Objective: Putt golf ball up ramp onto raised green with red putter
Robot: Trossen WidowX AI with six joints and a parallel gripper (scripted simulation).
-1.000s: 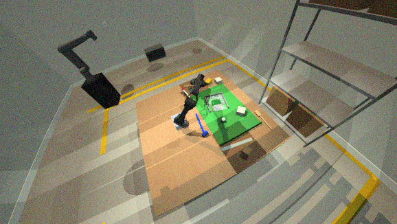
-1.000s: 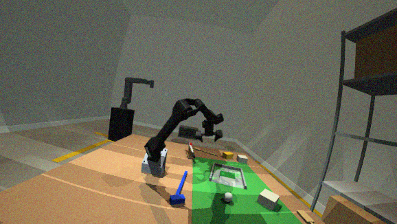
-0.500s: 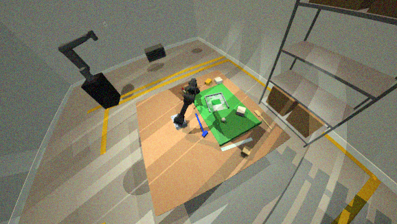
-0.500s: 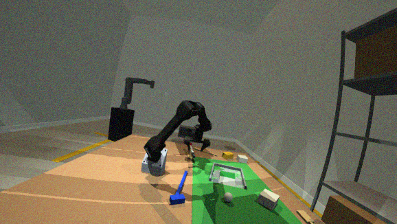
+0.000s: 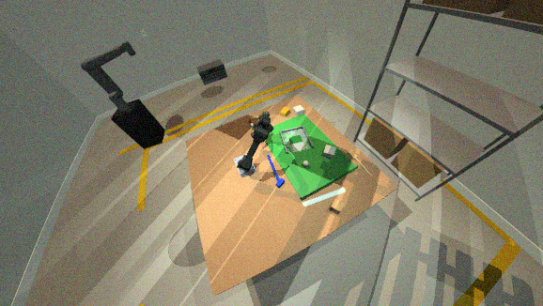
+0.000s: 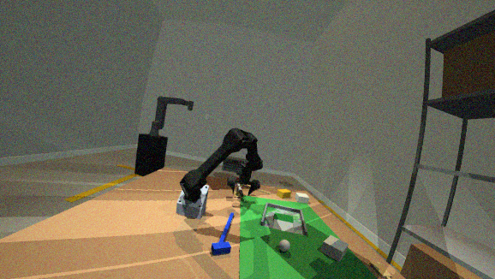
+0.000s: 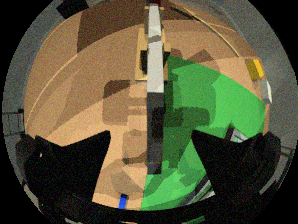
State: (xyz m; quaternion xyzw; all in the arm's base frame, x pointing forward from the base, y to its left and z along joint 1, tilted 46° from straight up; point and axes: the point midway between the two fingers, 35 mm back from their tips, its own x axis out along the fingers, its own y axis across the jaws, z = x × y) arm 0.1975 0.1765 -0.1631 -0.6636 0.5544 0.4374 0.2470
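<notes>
My gripper tip is 32 cm to the left of the blue putter and 4 cm above it. The rest, counted from my gripper tip: white golf ball (36 cm to the right, 24 cm ahead, 3 cm below); green mat (28 cm ahead, 20 cm to the right, 5 cm below); yellow block (30 cm ahead, 28 cm to the left, 3 cm below).
</notes>
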